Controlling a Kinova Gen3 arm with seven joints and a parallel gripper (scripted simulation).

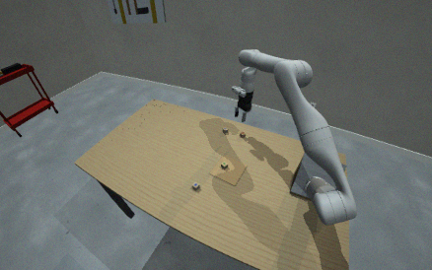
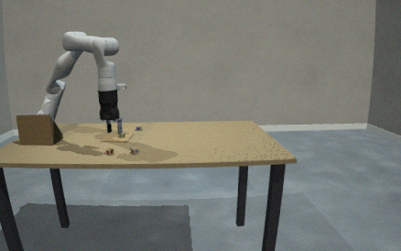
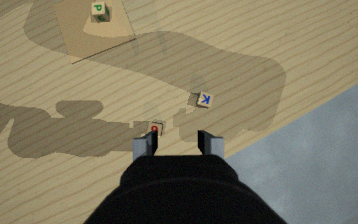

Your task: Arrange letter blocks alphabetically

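Now: hand 110 mm above the blue K block, 70 mm short of it and 30 mm to the right of it. Round my hand: reddish block 110 mm below, 30 mm behind, 20 mm to the left; then tan mat 280 mm to the left, 120 mm below, 50 mm behind; then green P block 280 mm to the left, 100 mm below, 30 mm behind.
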